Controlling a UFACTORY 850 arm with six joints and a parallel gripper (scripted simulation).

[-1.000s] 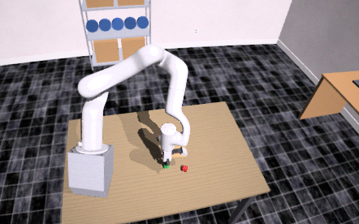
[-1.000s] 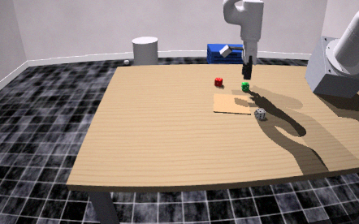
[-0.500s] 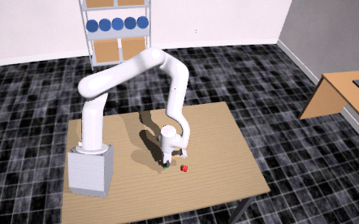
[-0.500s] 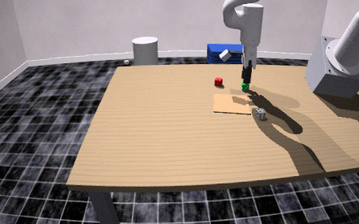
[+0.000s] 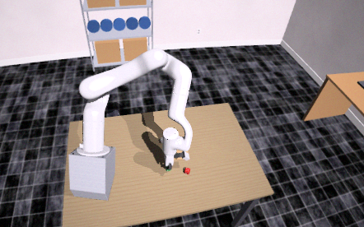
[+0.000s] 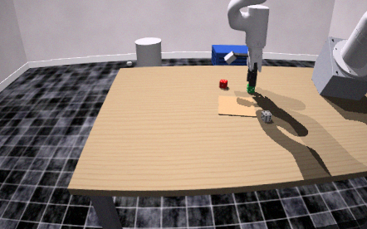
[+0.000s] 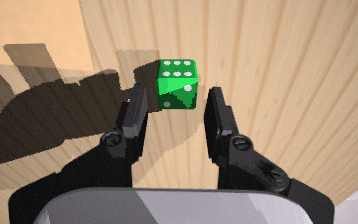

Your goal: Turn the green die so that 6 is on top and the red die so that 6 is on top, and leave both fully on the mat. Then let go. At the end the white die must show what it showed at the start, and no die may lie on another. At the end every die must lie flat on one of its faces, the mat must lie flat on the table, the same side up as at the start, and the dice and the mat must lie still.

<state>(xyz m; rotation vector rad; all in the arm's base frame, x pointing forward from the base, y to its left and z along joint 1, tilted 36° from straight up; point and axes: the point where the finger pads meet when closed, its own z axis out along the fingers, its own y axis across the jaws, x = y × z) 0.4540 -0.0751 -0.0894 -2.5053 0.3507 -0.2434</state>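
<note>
My hand is 40 mm above the green die. The rest, counted from my hand: red die 110 mm ahead, 60 mm to the right, 40 mm below; then tan mat 120 mm to the left, 100 mm ahead, 50 mm below; then white die 230 mm to the left, 40 mm below, 20 mm ahead.
</note>
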